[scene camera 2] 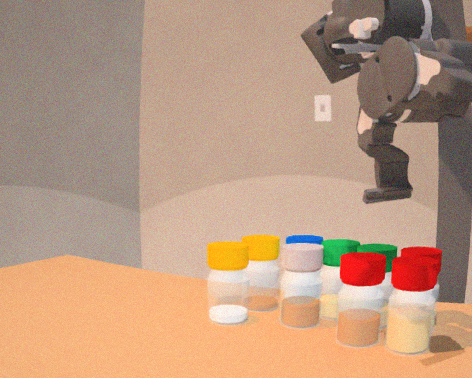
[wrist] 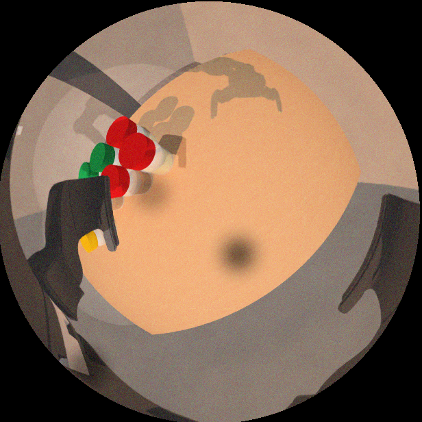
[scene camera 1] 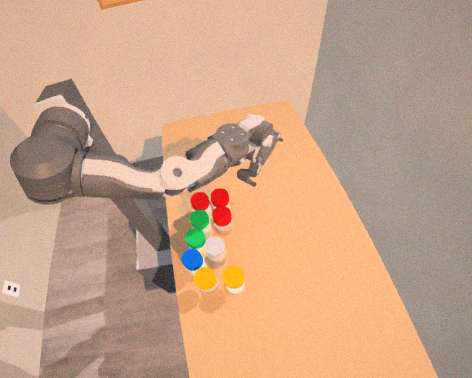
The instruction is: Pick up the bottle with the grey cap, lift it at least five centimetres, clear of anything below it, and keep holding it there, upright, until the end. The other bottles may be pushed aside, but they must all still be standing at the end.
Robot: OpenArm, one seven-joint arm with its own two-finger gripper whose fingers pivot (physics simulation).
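Note:
The bottle with the grey cap (scene camera 1: 215, 248) (scene camera 2: 301, 258) stands upright on the table among other bottles. A blue-capped bottle (scene camera 1: 192, 259) and a green-capped one (scene camera 1: 195, 238) are on its left in the first scene view; a red-capped bottle (scene camera 1: 222, 217) and a yellow-capped one (scene camera 1: 233, 277) stand above and below it there. The grey cap does not show in the wrist view, where one finger covers part of the group. My gripper (scene camera 1: 267, 161) (scene camera 2: 348, 138) (wrist: 207, 237) is open and empty, fingers wide apart, above the table and past the red-capped end of the group.
Two more red-capped bottles (scene camera 1: 200, 201) (scene camera 1: 220, 198), another green-capped bottle (scene camera 1: 199, 219) and another yellow-capped bottle (scene camera 1: 205, 279) (scene camera 2: 261, 247) stand upright in the close group. The group is near the left edge of the table (scene camera 1: 310, 280) in the first scene view. The forearm reaches over the table beyond the red caps.

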